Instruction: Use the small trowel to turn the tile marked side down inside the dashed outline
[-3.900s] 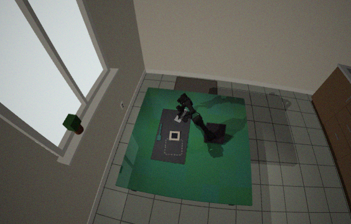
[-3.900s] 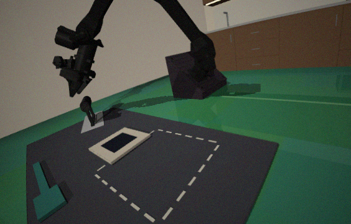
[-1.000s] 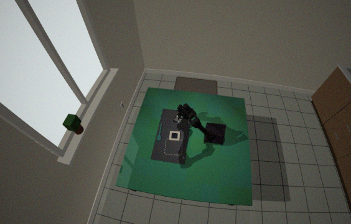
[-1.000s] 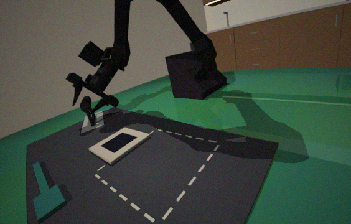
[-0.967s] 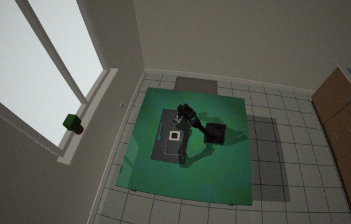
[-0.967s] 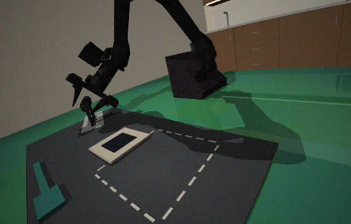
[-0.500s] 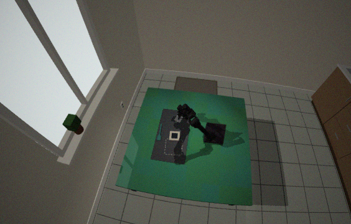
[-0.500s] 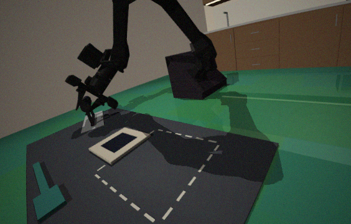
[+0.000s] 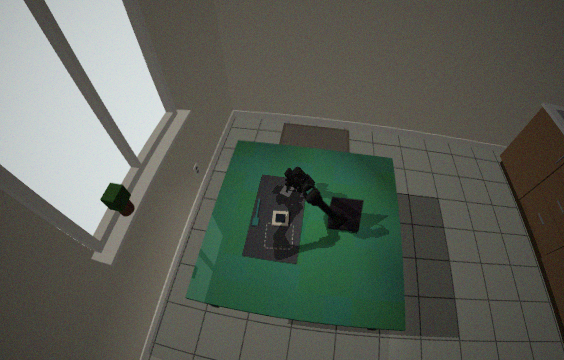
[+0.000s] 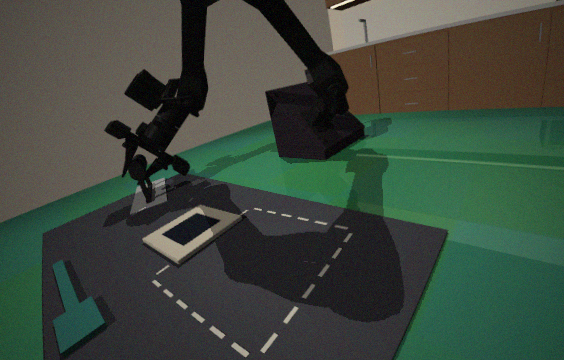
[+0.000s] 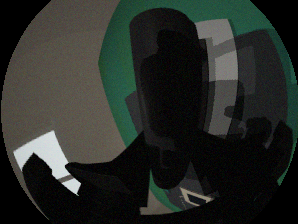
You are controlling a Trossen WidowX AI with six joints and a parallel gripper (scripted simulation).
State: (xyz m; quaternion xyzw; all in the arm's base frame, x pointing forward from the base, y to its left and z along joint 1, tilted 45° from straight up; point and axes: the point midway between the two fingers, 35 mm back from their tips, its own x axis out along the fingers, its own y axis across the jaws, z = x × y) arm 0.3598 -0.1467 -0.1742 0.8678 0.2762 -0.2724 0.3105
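My gripper tip is 270 mm to the right of the tile, 40 mm above it and 10 mm past it. Also, from my gripper tip: dark mat 250 mm to the left, 70 mm below, 10 mm ahead; teal piece 280 mm to the left, 150 mm ahead, 40 mm below; trowel 20 mm behind, 10 mm to the left, 10 mm below.
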